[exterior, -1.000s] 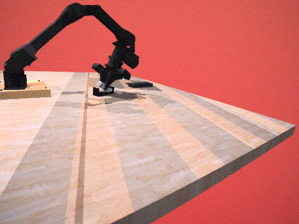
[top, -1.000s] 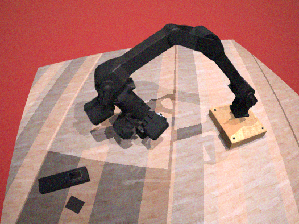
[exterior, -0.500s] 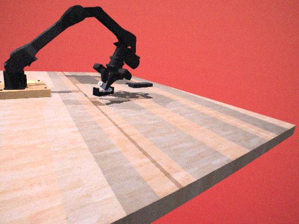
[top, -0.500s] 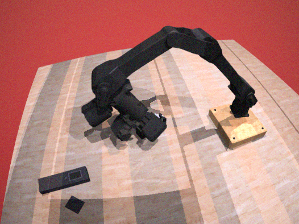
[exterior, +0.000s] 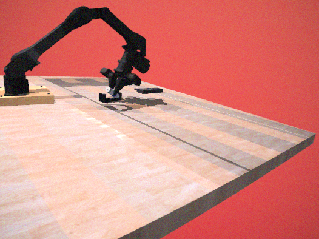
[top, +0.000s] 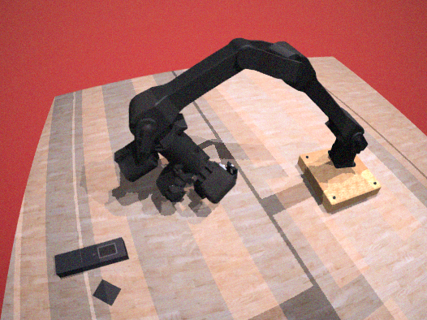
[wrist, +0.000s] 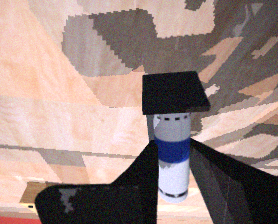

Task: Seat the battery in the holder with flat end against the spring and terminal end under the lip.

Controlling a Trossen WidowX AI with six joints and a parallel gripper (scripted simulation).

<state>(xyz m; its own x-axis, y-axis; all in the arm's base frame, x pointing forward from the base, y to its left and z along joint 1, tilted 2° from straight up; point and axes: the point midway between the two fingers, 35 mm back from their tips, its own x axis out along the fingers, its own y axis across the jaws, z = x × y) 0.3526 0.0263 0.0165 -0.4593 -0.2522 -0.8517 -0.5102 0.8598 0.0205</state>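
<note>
The battery lies 10 mm above my gripper tip. Also, from my gripper tip: flat black remote: 270 mm ahead, 180 mm to the left, 10 mm below; then dark square tile: 230 mm ahead, 260 mm to the left, 20 mm below.
</note>
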